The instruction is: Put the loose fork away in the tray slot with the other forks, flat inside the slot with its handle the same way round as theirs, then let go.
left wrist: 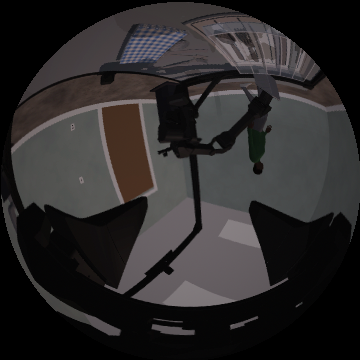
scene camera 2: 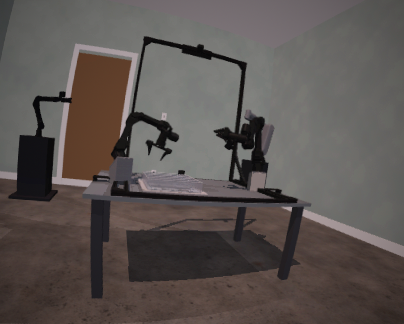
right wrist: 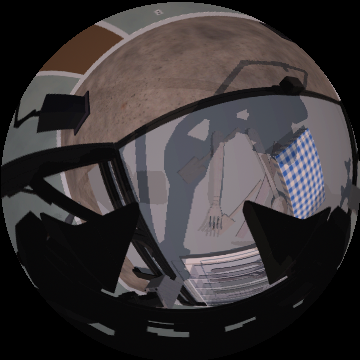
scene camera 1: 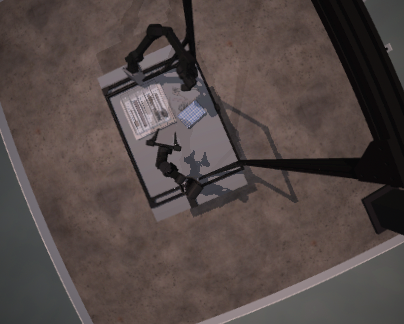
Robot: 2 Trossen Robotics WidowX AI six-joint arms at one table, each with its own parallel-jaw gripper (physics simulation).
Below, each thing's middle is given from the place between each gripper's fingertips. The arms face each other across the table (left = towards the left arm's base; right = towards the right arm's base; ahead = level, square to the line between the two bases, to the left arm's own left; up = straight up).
Right now the white cutlery tray (scene camera 1: 146, 107) is 36 cm ahead of my right hand, 10 cm below it and 2 cm to the left of it.
I see the white cutlery tray 10 cm ahead of my left hand, 29 cm to the right of it and 31 cm below it.
